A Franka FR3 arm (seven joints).
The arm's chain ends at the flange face. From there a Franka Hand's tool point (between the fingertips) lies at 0.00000 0.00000 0.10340 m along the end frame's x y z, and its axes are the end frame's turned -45 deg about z.
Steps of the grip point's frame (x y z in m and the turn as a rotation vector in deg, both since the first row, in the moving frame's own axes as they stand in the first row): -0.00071, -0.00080, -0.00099, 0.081, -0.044, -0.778; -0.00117, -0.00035, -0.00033, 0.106, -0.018, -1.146; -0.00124, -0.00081, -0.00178, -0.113, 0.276, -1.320; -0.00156, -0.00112, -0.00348, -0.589, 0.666, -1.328; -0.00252, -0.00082, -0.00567, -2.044, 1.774, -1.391; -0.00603, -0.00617, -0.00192, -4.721, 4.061, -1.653; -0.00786, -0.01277, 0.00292, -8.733, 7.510, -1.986
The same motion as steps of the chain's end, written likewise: -0.00091, -0.00002, -0.00099, 0.026, -0.088, -0.778; -0.00092, 0.00069, -0.00033, 0.062, -0.088, -1.146; -0.00194, 0.00052, -0.00178, 0.115, 0.275, -1.320; -0.00350, 0.00043, -0.00347, 0.054, 0.887, -1.328; -0.00724, 0.00092, -0.00555, -0.191, 2.700, -1.391; -0.01982, -0.00078, -0.00131, -0.467, 6.210, -1.653; -0.03520, -0.00466, 0.00500, -0.865, 11.486, -1.986
